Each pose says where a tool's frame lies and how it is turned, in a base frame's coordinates. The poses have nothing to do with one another.
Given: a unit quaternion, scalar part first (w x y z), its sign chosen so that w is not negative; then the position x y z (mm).
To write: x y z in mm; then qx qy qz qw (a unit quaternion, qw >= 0). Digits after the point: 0 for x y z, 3 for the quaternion.
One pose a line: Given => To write
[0.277, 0.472, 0.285, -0.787, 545, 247, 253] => [545, 247, 253, 0.472, 0.285, -0.787, 0.277]
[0.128, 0.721, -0.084, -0.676, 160, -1, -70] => [160, -1, -70, 0.721, -0.084, -0.676, 0.128]
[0.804, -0.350, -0.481, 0.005, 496, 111, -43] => [496, 111, -43, -0.350, -0.481, 0.005, 0.804]
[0.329, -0.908, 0.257, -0.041, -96, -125, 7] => [-96, -125, 7, -0.908, 0.257, -0.041, 0.329]
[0.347, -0.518, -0.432, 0.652, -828, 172, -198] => [-828, 172, -198, -0.518, -0.432, 0.652, 0.347]
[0.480, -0.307, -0.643, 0.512, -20, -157, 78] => [-20, -157, 78, -0.307, -0.643, 0.512, 0.480]
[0.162, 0.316, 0.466, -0.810, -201, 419, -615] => [-201, 419, -615, 0.316, 0.466, -0.810, 0.162]
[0.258, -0.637, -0.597, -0.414, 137, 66, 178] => [137, 66, 178, -0.637, -0.597, -0.414, 0.258]
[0.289, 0.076, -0.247, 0.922, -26, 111, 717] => [-26, 111, 717, 0.076, -0.247, 0.922, 0.289]
